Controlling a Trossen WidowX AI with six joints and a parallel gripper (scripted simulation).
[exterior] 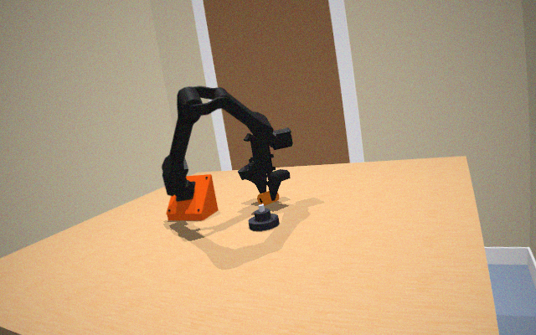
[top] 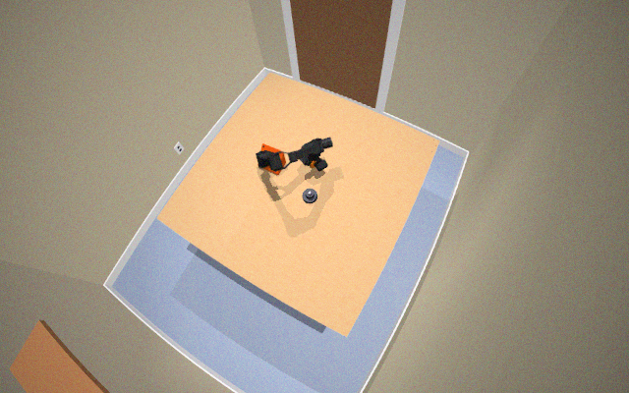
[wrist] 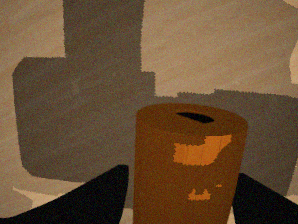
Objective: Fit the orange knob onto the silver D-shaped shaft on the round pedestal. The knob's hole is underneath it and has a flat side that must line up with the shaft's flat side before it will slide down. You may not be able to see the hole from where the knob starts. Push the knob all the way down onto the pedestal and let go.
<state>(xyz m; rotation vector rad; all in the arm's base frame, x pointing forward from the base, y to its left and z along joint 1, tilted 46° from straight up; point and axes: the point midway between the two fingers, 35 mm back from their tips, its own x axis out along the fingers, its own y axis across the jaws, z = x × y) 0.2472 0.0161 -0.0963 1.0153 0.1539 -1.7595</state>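
The orange knob lies 1 cm ahead of my gripper tip, 1 cm to the left of it and 1 cm above it. Also, from my gripper tip: round pedestal (5 cm ahead, 20 cm to the right, 2 cm above).
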